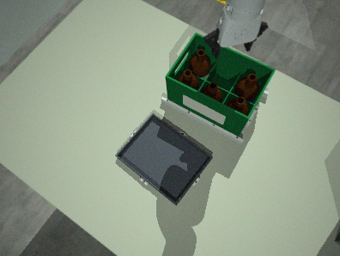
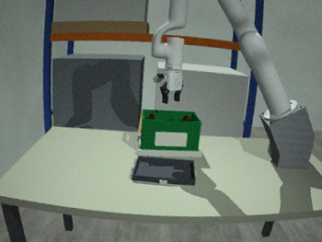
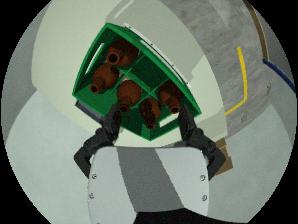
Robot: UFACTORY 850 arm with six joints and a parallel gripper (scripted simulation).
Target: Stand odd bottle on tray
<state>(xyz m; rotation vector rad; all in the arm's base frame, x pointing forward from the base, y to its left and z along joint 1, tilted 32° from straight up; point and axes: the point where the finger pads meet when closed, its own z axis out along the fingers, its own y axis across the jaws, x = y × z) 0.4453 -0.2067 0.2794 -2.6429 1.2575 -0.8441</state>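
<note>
Now: the green crate 16 cm below my hand, 4 cm to the left of it and 1 cm ahead of it. From my hand the other things lie so: dark grey tray (31 cm to the left, 23 cm below, 9 cm ahead).
</note>
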